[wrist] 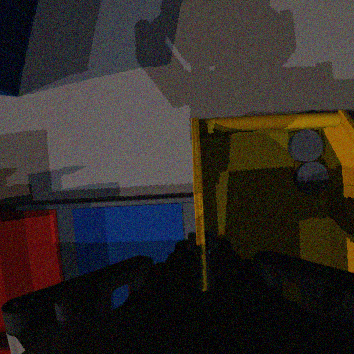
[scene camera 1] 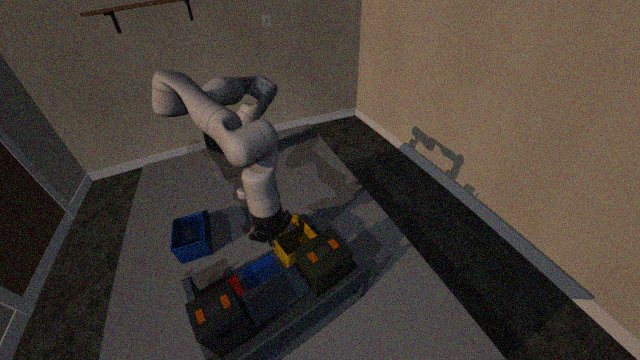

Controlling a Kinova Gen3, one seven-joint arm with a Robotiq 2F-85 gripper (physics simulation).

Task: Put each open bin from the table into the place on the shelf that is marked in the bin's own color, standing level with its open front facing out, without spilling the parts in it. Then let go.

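Frame: origin at the arm's base, x ahead, y left, z up, level; metres.
Where they show: gripper, fingertip midpoint: [wrist: 202, 247] [scene camera 1: 274, 243].
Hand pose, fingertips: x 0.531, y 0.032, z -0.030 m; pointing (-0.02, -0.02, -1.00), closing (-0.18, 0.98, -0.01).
Observation:
After its pixels a point has its place.
The yellow bin [scene camera 1: 284, 253] @[y 0.044, x 0.599, z 0.010 m] [wrist: 270, 122] @[y 0.066, x 0.449, z -0.046 m] is at the right part of the shelf [scene camera 1: 280, 296] @[y -0.002, x 0.698, z 0.006 m], beside the blue-marked place [scene camera 1: 260, 270] @[y -0.029, x 0.557, z -0.090 m] [wrist: 130, 225] @[y -0.028, x 0.539, z -0.090 m]. Two round grey parts [wrist: 306, 145] @[y 0.099, x 0.458, z -0.068 m] [wrist: 311, 176] @[y 0.105, x 0.480, z -0.065 m] lie in it. My gripper [scene camera 1: 275, 239] @[y 0.032, x 0.531, z -0.030 m] [wrist: 202, 247] @[y 0.032, x 0.531, z -0.030 m] is shut on the bin's thin side wall. The bin looks about level; its underside and any yellow mark are hidden. The blue bin [scene camera 1: 192, 248] @[y -0.197, x 0.435, z -0.041 m] [wrist: 12, 50] @[y -0.152, x 0.399, z -0.078 m] stands upright on the table, left of the arm, with something small and dark inside. A red-marked place [scene camera 1: 236, 285] @[y -0.104, x 0.574, z -0.090 m] [wrist: 30, 245] @[y -0.121, x 0.573, z -0.090 m] shows left of the blue one.
A dark box with orange patches [scene camera 1: 220, 312] @[y -0.105, x 0.739, z 0.126 m] is at the left end of the shelf, and another dark box [scene camera 1: 325, 260] @[y 0.105, x 0.711, z 0.101 m] is at the right end, close to the yellow bin. The arm's shadow falls across the table [scene camera 1: 400, 310] @[y 0.258, x 0.826, z -0.096 m]. Walls stand behind and to the right.

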